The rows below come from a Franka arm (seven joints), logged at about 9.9 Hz.
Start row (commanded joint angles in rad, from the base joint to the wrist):
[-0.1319, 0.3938, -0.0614, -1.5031, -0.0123, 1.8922, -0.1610]
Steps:
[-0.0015, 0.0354, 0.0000, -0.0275, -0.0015, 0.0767, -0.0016]
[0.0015, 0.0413, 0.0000, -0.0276, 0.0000, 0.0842, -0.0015]
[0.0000, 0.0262, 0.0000, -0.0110, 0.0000, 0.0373, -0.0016]
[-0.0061, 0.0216, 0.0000, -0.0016, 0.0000, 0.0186, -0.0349]
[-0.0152, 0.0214, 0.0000, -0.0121, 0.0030, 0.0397, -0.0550]
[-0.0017, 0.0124, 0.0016, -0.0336, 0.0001, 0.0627, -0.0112]
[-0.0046, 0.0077, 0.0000, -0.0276, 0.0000, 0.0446, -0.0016]
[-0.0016, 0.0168, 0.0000, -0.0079, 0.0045, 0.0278, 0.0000]
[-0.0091, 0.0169, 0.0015, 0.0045, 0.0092, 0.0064, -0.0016]
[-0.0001, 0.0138, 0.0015, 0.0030, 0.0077, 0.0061, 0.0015]
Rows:
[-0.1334, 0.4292, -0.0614, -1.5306, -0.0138, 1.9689, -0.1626]
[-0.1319, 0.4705, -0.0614, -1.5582, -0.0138, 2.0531, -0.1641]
[-0.1319, 0.4967, -0.0614, -1.5692, -0.0138, 2.0904, -0.1657]
[-0.1380, 0.5183, -0.0614, -1.5708, -0.0138, 2.1090, -0.2006]
[-0.1532, 0.5397, -0.0614, -1.5829, -0.0108, 2.1487, -0.2556]
[-0.1549, 0.5521, -0.0598, -1.6165, -0.0107, 2.2114, -0.2668]
[-0.1595, 0.5598, -0.0598, -1.6441, -0.0107, 2.2560, -0.2684]
[-0.1611, 0.5766, -0.0598, -1.6520, -0.0062, 2.2838, -0.2684]
[-0.1702, 0.5935, -0.0583, -1.6475, 0.0030, 2.2902, -0.2700]
[-0.1703, 0.6073, -0.0568, -1.6445, 0.0107, 2.2963, -0.2685]

